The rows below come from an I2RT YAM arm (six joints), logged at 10 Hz.
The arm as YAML. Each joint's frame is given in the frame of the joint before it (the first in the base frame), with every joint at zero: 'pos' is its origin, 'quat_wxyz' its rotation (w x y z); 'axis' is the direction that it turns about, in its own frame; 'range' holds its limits. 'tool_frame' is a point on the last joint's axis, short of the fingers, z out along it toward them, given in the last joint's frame.
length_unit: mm
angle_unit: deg
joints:
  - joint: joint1
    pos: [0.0, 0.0, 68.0]
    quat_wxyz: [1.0, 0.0, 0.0, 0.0]
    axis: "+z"
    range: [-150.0, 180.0]
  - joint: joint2
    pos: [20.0, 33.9, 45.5]
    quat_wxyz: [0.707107, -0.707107, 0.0, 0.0]
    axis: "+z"
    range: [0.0, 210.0]
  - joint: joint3
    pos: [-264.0, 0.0, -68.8]
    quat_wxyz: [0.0, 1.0, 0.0, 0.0]
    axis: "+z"
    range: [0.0, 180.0]
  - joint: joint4
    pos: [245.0, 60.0, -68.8]
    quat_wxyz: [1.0, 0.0, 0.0, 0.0]
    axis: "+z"
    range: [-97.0, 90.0]
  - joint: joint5
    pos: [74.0, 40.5, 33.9]
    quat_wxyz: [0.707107, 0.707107, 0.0, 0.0]
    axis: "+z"
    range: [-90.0, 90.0]
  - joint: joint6
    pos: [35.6, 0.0, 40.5]
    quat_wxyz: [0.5, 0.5, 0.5, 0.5]
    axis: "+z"
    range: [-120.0, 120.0]
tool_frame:
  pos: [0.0, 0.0, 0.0]
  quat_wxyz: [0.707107, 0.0, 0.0, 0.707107]
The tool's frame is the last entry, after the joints.
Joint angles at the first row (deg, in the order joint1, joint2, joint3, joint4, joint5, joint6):
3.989, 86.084, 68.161, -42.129, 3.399, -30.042
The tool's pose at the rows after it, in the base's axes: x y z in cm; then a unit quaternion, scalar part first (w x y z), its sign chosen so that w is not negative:
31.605 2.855 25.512 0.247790 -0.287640 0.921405 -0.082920
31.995 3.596 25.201 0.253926 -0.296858 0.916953 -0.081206
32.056 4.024 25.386 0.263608 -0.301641 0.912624 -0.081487
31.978 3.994 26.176 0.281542 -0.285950 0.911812 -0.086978
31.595 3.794 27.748 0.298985 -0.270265 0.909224 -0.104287
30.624 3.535 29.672 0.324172 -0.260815 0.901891 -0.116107
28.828 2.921 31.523 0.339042 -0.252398 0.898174 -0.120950
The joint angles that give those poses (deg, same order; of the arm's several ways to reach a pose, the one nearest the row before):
5.540, 88.181, 68.161, -39.857, 3.377, -30.043
6.786, 89.056, 68.162, -38.349, 3.377, -30.021
7.529, 88.882, 68.161, -37.407, 3.398, -30.021
7.574, 87.810, 68.402, -36.535, 4.120, -28.512
7.530, 85.909, 69.561, -37.168, 6.109, -27.595
7.399, 82.630, 70.106, -37.714, 7.071, -27.419
6.655, 78.193, 70.105, -40.205, 7.092, -27.442

